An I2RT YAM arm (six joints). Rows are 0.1 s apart.
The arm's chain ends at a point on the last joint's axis. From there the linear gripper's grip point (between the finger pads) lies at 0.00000 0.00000 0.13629 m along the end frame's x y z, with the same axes.
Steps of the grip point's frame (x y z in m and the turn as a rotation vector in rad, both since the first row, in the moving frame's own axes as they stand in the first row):
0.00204 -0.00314 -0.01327 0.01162 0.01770 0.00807
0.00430 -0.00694 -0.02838 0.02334 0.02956 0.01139
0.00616 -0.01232 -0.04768 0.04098 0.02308 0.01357
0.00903 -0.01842 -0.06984 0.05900 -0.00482 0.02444
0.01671 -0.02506 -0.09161 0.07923 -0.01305 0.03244
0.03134 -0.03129 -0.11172 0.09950 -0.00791 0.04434
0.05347 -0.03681 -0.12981 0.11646 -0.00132 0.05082
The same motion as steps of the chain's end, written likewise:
-0.00038 -0.00157 -0.01324 0.01162 0.01770 0.00807
0.00025 -0.00378 -0.02828 0.02334 0.02956 0.01139
0.00298 -0.00676 -0.04753 0.04098 0.02308 0.01357
0.00959 -0.01038 -0.06960 0.05900 -0.00482 0.02444
0.01831 -0.01425 -0.09117 0.07923 -0.01305 0.03244
0.03212 -0.01773 -0.11104 0.09950 -0.00791 0.04434
0.05325 -0.02098 -0.12889 0.11646 -0.00132 0.05082

